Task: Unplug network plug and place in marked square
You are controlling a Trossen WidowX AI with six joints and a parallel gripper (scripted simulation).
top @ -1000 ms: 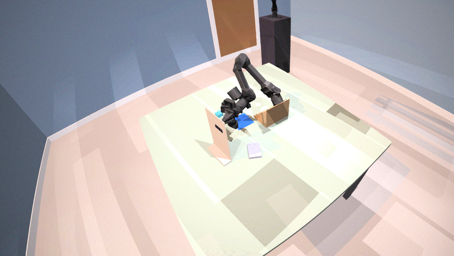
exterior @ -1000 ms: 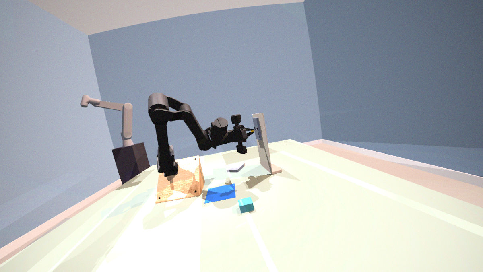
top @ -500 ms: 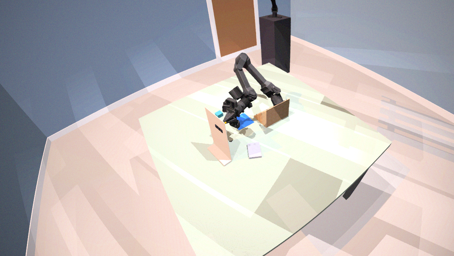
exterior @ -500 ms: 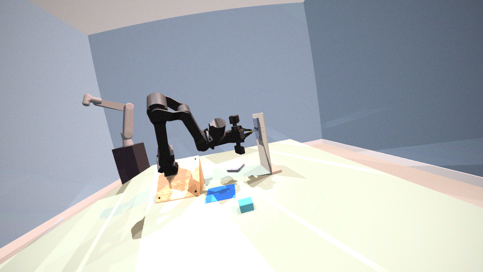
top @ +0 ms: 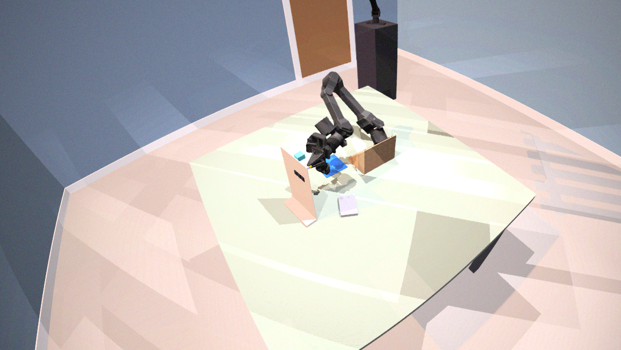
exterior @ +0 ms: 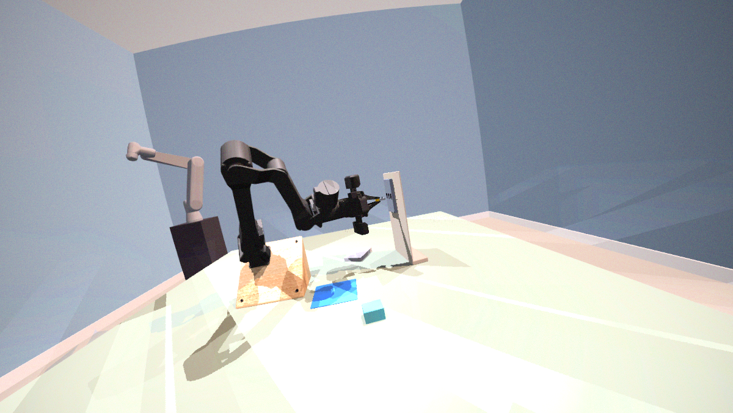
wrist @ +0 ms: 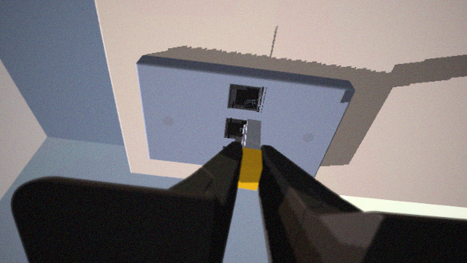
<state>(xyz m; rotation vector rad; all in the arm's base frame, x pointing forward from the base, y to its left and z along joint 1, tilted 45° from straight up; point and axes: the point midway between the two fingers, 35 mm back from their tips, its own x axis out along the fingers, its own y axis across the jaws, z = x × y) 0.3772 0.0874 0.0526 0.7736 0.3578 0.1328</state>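
The blue marked square is 190 mm behind my gripper tip, 150 mm to the right of it and 210 mm below it. Round my gripper tip: network plug (right at my gripper tip); upright panel (60 mm ahead, 10 mm to the left, 80 mm below); teal block (100 mm behind, 300 mm to the right, 200 mm below).
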